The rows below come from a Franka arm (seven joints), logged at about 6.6 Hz.
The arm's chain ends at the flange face. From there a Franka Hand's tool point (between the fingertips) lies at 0.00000 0.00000 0.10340 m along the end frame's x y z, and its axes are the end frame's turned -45 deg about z.
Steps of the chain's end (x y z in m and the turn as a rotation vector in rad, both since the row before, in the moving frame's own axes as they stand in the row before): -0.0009 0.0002 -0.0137 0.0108 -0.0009 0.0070; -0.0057 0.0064 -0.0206 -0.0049 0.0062 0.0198; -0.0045 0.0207 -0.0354 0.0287 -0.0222 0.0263; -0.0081 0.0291 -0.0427 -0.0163 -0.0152 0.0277; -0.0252 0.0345 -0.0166 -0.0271 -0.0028 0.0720; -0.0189 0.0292 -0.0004 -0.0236 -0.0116 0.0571
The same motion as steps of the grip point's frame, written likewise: -0.0001 -0.0013 -0.0137 0.0083 0.0070 0.0070; -0.0085 0.0013 -0.0206 -0.0078 0.0009 0.0198; -0.0173 0.0077 -0.0355 0.0360 0.0046 0.0263; -0.0286 0.0149 -0.0427 -0.0008 -0.0223 0.0277; -0.0445 0.0083 -0.0166 -0.0172 -0.0211 0.0720; -0.0366 0.0081 -0.0004 -0.0085 -0.0249 0.0571
